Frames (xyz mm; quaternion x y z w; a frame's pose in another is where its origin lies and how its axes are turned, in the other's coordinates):
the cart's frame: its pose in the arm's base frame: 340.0 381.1 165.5 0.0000 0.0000 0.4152 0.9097
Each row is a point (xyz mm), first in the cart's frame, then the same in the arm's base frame.
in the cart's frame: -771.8 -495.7 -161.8
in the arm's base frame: 208.8 -526.7 3.7
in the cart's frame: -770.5 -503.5 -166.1
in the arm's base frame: 215.5 -530.9 -0.6
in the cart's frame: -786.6 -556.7 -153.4
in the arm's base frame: 245.2 -577.9 12.1
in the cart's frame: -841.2 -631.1 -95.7
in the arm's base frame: 265.6 -667.9 69.8
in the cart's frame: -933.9 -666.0 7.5
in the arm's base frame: 231.2 -760.8 173.0
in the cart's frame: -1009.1 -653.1 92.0
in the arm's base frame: 172.2 -809.1 257.5
